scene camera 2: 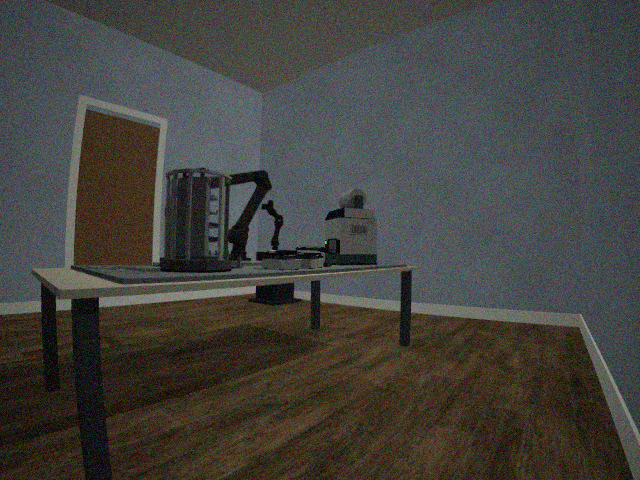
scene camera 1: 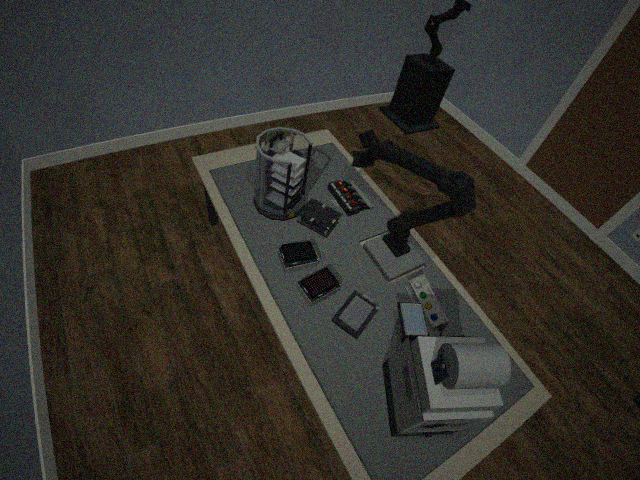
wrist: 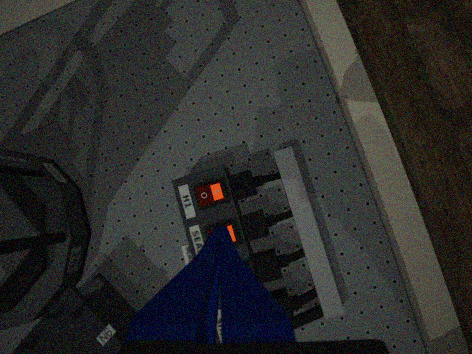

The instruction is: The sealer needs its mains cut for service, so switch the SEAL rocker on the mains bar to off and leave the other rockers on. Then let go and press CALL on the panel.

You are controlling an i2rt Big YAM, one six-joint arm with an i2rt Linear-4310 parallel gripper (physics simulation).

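The dark mains bar lies on the grey mat, with orange lights showing. In the wrist view its H1 rocker is lit on the I side. The SEAL rocker also shows a lit orange I side and is partly covered by the fingertips; the rockers beyond it are hidden by the blue fingers. My gripper is shut and empty, above the bar with its tips over the SEAL rocker in the wrist view. Contact is unclear. The button panel carries white, green, yellow and blue buttons; its CALL label is unreadable.
A round caged rack stands beside the bar. A dark labelled unit lies nearby. Two black trays and an empty frame lie along the mat. A white machine stands beyond the panel.
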